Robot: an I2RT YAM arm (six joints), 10 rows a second.
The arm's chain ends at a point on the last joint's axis. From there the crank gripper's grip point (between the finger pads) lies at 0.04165 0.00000 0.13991 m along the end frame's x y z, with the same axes.
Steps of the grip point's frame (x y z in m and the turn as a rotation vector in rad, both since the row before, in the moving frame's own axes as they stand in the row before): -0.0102 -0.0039 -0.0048 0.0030 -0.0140 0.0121; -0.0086 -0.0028 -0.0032 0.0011 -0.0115 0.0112; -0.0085 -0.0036 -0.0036 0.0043 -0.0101 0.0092; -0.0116 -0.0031 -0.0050 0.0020 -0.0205 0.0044; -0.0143 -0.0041 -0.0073 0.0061 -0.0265 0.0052; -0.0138 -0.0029 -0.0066 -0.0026 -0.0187 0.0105; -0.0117 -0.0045 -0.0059 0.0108 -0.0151 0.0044
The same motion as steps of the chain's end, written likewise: -0.0082 -0.0040 -0.0054 0.0030 -0.0140 0.0121; -0.0070 -0.0031 -0.0037 0.0011 -0.0115 0.0112; -0.0071 -0.0034 -0.0040 0.0043 -0.0101 0.0092; -0.0087 -0.0030 -0.0058 0.0020 -0.0205 0.0044; -0.0106 -0.0035 -0.0084 0.0061 -0.0265 0.0052; -0.0112 -0.0037 -0.0074 -0.0026 -0.0187 0.0105; -0.0096 -0.0032 -0.0065 0.0108 -0.0151 0.0044
